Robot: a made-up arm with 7 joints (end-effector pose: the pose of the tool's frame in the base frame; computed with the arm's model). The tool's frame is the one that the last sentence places. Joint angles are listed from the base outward.
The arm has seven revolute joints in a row. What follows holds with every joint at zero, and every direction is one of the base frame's.
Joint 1 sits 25 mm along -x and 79 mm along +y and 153 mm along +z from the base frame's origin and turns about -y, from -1.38 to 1.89 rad.
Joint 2 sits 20 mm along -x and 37 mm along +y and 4 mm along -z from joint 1 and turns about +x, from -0.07 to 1.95 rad.
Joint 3 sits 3 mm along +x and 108 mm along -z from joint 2 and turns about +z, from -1.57 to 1.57 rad.
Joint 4 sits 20 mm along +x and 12 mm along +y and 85 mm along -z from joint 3 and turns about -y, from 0.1 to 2.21 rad.
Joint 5 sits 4 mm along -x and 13 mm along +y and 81 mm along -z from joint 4 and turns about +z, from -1.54 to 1.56 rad.
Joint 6 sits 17 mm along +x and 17 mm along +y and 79 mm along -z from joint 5 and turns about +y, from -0.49 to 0.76 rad.
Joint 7 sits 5 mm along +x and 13 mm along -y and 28 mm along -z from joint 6 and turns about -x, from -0.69 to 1.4 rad.
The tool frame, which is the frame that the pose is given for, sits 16 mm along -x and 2 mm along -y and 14 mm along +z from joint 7; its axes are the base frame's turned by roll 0, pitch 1.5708 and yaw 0 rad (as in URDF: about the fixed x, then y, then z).
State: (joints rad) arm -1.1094 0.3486 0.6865 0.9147 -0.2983 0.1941 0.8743
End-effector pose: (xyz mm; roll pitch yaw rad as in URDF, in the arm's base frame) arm -202.1 340.1 -28.3 -2.8782 1.1796 -2.8485
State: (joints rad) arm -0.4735 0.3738 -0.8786 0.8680 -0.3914 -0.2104 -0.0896
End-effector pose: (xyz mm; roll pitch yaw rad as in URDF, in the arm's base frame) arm -83.8 127.0 -182.5 0.1025 1.0361 -1.1675
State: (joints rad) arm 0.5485 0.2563 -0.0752 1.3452 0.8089 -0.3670 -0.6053
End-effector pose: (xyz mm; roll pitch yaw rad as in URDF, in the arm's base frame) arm 244.1 188.0 62.9 -0.8413 -0.2002 0.6965
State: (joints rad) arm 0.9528 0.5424 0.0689 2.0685 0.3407 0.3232 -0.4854
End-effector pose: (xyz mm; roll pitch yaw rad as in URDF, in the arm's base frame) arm 131.1 202.2 229.8 -0.4855 -1.0777 0.7861
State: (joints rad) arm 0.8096 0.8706 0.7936 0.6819 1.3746 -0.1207 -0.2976
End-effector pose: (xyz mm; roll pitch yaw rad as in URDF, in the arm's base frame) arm 103.4 443.3 102.0 -1.5516 0.0800 1.2577
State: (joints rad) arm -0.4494 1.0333 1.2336 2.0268 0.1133 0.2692 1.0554
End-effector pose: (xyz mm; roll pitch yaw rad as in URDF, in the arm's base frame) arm 19.0 312.4 233.8 1.1276 0.2464 -0.0942
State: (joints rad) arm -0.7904 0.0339 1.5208 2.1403 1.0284 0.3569 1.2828
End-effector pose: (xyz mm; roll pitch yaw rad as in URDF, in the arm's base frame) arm -132.9 300.3 103.6 -0.0172 -0.1473 -0.2519
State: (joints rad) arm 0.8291 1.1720 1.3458 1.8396 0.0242 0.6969 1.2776
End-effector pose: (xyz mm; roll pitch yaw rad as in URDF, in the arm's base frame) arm -117.6 335.3 216.0 0.6402 -0.8183 0.1525
